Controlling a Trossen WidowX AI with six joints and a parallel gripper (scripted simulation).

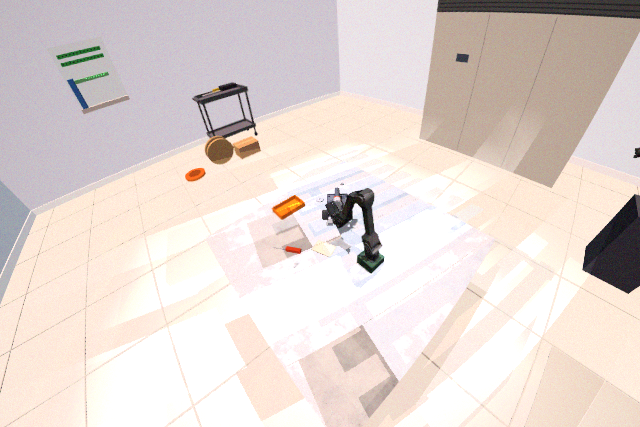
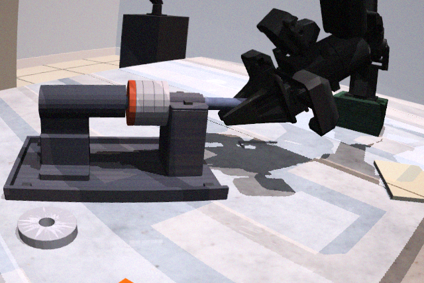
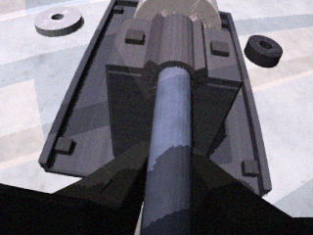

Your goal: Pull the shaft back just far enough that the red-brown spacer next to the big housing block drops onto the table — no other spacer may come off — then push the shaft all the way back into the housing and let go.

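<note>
The blue-grey shaft lies 3 cm ahead of my gripper tip, 3 cm to the right of it and 2 cm above it. Also, from my gripper tip: grey washer: 22 cm ahead, 4 cm to the right, 6 cm below; then black ring: 5 cm ahead, 20 cm to the right, 5 cm below; then red-brown spacer: 8 cm ahead, 7 cm to the right, 2 cm above.
</note>
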